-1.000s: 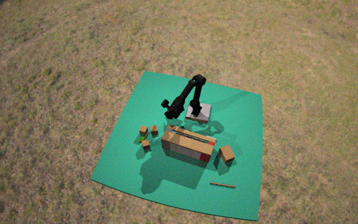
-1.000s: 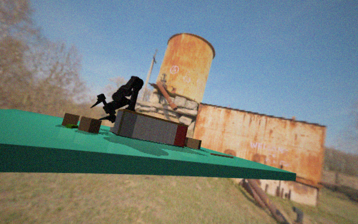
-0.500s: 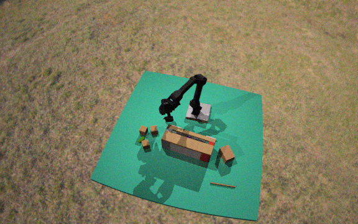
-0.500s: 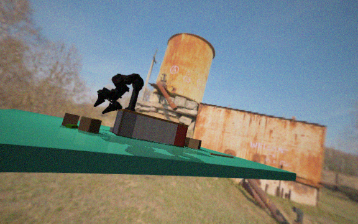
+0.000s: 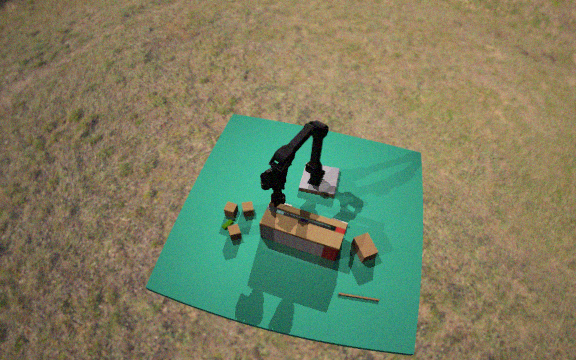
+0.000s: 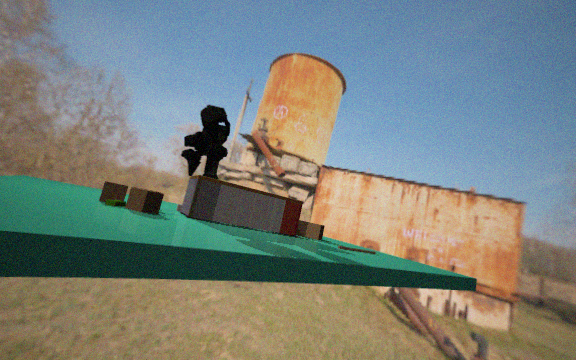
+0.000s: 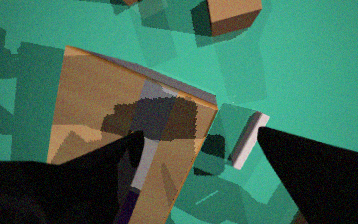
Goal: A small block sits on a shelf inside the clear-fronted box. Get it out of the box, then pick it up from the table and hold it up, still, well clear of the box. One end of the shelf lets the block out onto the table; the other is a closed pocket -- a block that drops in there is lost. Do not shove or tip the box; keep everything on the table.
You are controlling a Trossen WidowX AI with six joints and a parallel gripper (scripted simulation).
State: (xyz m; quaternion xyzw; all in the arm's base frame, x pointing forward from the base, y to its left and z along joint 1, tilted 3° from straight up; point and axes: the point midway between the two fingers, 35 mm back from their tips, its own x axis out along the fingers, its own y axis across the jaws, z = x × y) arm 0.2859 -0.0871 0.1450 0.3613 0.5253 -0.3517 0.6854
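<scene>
The purple block is 160 mm to the left of my gripper tip, 50 mm below it and 20 mm ahead of it. Also, from my gripper tip: thin stick: 550 mm to the left, 230 mm ahead, 140 mm below; then brown block: 480 mm to the left, 110 mm below, 10 mm behind; then box: 170 mm to the left, 80 mm below, 10 mm ahead.
</scene>
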